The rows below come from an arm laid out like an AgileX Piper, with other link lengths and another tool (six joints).
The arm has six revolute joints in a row. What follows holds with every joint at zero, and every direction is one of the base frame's. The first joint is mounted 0.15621 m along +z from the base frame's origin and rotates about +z. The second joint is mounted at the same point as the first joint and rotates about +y. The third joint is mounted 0.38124 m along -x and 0.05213 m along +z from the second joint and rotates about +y. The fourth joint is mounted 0.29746 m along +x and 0.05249 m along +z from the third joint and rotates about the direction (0.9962, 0, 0.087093). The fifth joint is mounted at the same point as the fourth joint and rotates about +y. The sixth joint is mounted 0.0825 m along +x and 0.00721 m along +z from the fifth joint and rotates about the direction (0.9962, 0, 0.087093). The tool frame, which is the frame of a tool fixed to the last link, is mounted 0.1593 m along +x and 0.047 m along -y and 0.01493 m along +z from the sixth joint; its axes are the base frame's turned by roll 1.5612, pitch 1.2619 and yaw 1.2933 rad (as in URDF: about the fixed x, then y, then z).
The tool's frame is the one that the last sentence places.
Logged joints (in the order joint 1, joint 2, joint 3, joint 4, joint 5, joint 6), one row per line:
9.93, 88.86, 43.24, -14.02, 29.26, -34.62
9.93, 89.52, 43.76, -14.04, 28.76, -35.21
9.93, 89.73, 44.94, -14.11, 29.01, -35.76
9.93, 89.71, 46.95, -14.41, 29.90, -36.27
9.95, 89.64, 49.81, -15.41, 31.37, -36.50
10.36, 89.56, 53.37, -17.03, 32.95, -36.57
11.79, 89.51, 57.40, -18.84, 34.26, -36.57
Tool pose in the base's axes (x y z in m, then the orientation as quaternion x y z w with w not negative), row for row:
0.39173, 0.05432, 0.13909, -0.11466, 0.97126, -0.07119, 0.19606
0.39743, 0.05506, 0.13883, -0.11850, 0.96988, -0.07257, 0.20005
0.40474, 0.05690, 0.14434, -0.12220, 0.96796, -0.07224, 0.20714
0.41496, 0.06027, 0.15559, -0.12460, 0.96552, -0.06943, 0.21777
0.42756, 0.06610, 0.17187, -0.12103, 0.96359, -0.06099, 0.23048
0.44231, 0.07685, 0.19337, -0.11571, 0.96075, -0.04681, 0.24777
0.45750, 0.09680, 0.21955, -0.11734, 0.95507, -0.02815, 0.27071
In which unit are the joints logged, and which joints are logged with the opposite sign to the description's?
The joints are logged in degrees. Opposite sign: joint 3, joint 4.
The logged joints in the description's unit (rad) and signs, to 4 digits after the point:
0.1733, 1.5509, -0.7547, 0.2447, 0.5107, -0.6042
0.1733, 1.5624, -0.7638, 0.2450, 0.5020, -0.6145
0.1733, 1.5661, -0.7844, 0.2463, 0.5063, -0.6241
0.1733, 1.5657, -0.8194, 0.2515, 0.5219, -0.6330
0.1737, 1.5645, -0.8693, 0.2690, 0.5475, -0.6370
0.1808, 1.5631, -0.9315, 0.2972, 0.5751, -0.6383
0.2058, 1.5622, -1.0018, 0.3288, 0.5979, -0.6383

